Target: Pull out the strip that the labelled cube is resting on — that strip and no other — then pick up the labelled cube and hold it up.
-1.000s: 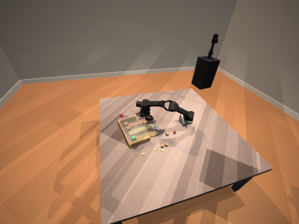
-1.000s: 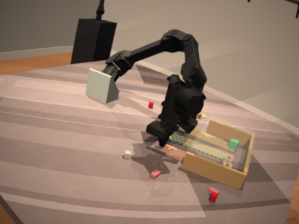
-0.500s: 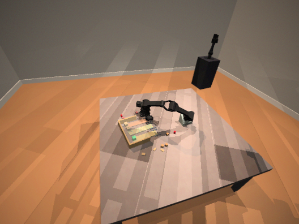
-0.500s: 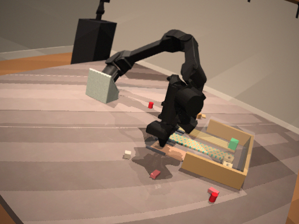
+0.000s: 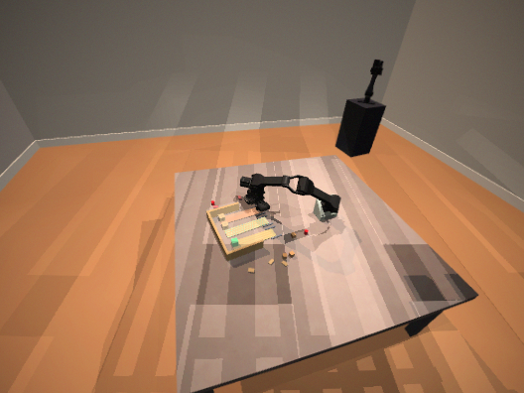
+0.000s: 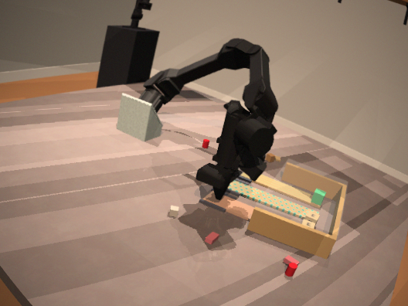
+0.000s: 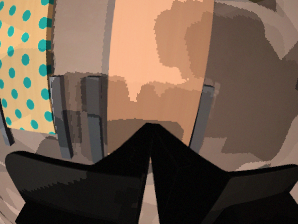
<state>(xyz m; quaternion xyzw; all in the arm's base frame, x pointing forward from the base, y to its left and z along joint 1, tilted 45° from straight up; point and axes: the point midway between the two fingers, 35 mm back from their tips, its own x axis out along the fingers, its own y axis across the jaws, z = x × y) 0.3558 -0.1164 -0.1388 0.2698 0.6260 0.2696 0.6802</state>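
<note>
The cream cube lies 4 cm behind my gripper tip and 13 cm to the right of it.
</note>
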